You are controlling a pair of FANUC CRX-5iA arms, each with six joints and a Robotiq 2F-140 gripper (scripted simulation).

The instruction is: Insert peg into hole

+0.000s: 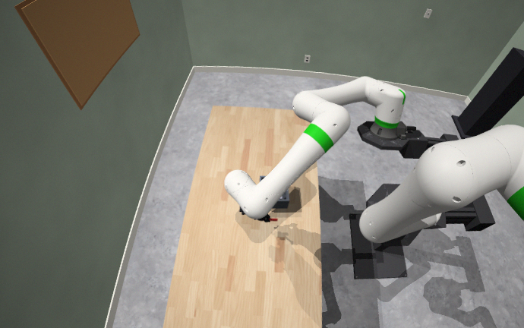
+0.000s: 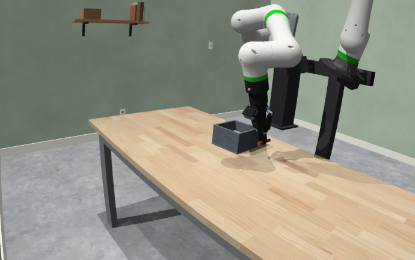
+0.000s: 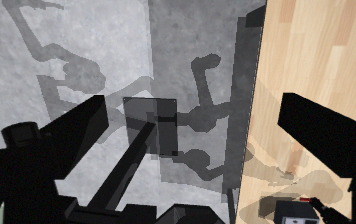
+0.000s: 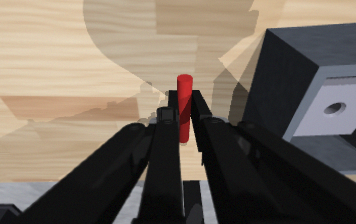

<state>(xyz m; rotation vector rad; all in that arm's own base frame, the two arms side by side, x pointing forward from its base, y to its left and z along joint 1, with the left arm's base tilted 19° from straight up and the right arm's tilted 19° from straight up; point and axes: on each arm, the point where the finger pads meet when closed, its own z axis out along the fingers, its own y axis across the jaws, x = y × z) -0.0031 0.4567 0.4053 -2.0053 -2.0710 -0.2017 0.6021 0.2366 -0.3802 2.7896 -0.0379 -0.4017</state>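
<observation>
Right now my right hand is 3 cm above the red peg and 2 cm past it. The rest, counted from my right hand: grey-blue box (19 cm to the right, 9 cm below, 2 cm behind); light plate (19 cm to the right, 7 cm below, 2 cm behind).
</observation>
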